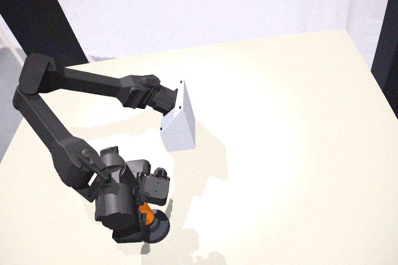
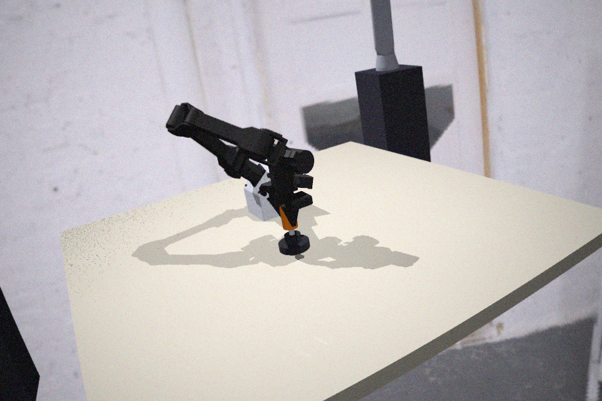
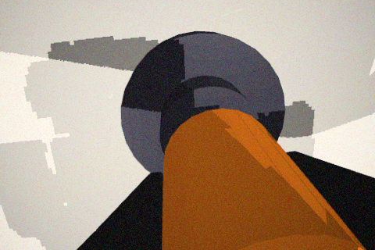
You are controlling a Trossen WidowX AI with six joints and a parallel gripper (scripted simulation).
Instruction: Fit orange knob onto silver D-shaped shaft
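The orange knob lies 3 cm above my gripper tip. The rest, counted from my gripper tip: dark round pedestal 4 cm below.
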